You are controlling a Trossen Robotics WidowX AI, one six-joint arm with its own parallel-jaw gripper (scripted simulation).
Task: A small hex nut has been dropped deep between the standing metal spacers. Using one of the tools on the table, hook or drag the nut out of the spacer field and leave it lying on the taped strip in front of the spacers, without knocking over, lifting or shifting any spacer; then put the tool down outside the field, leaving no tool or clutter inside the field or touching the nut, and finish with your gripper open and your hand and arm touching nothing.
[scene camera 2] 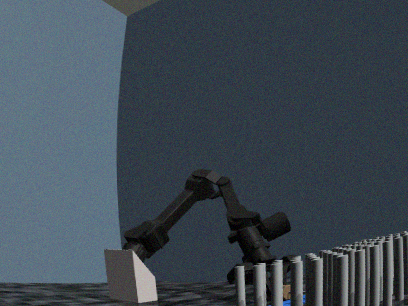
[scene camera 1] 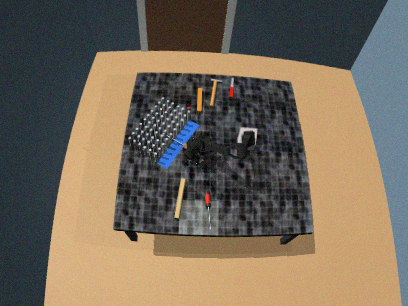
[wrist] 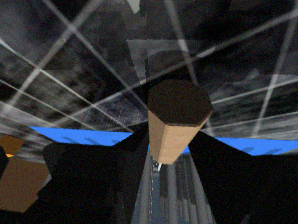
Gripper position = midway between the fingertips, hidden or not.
Observation:
In view: my gripper [wrist: 167,129] and a wooden-handled pick [wrist: 177,109].

